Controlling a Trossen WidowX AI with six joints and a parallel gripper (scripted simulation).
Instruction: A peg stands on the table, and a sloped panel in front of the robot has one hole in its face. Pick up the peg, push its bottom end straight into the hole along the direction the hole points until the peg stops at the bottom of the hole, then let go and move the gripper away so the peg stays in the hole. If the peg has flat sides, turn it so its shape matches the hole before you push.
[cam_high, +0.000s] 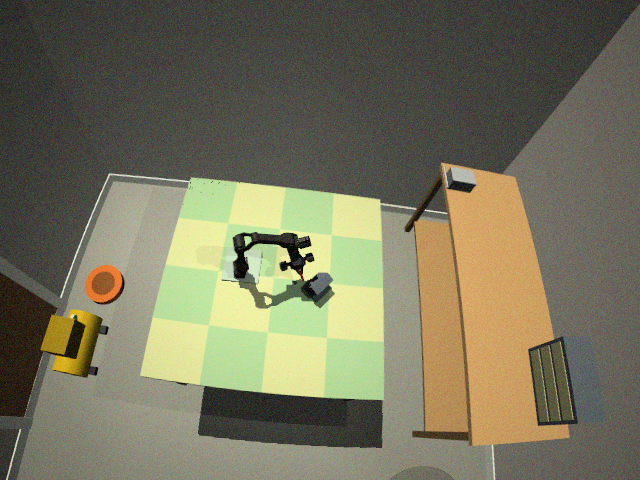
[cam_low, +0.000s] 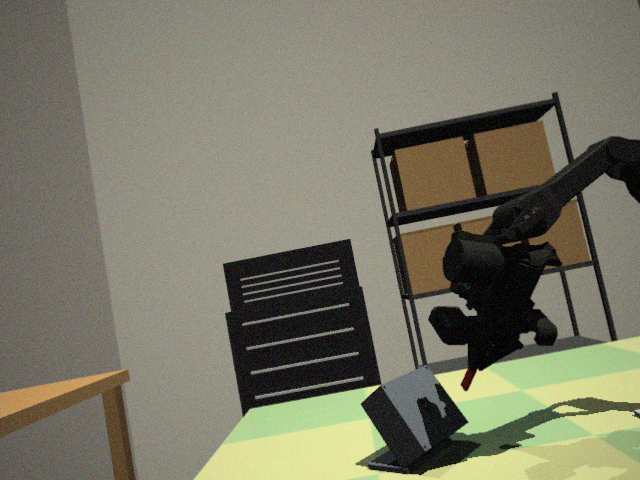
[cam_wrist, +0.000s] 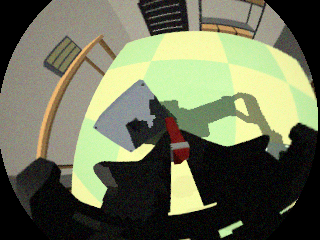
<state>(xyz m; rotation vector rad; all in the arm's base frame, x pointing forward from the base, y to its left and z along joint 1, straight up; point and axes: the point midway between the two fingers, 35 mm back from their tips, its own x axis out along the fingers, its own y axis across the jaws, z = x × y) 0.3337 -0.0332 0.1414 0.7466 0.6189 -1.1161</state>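
My gripper tip is now 10 cm short of the grey sloped panel, 3 cm to the left of it and 5 cm above it. Round my gripper tip: red peg (1 cm to the left, 1 cm above).
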